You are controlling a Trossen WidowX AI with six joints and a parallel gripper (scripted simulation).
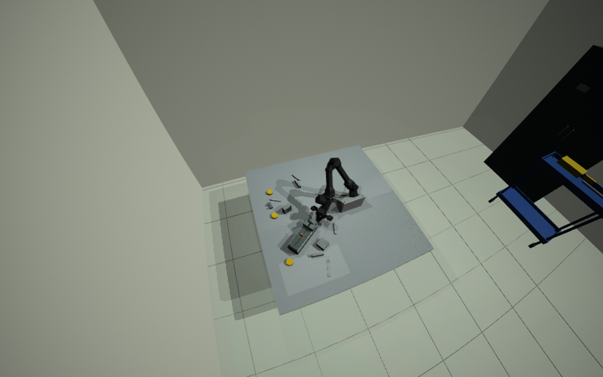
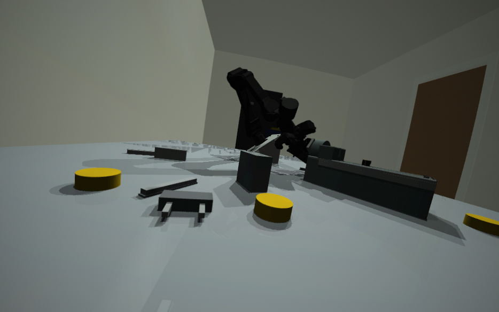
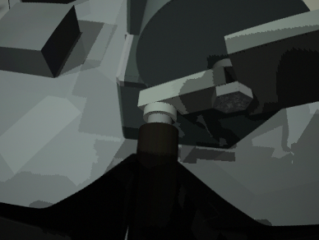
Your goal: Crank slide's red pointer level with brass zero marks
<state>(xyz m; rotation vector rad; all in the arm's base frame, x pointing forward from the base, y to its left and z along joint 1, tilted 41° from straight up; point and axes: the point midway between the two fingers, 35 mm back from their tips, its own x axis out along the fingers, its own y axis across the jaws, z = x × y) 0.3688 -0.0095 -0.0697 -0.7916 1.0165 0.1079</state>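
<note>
Now: the red pointer 160 mm ahead of my gripper tip, 50 mm to the left of it and 40 mm above it. From my gripper tip the other things lie so: bracket: 270 mm ahead, 340 mm to the right, 40 mm below; dark crank handle: 20 mm behind, 10 mm to the right, 20 mm above.
</note>
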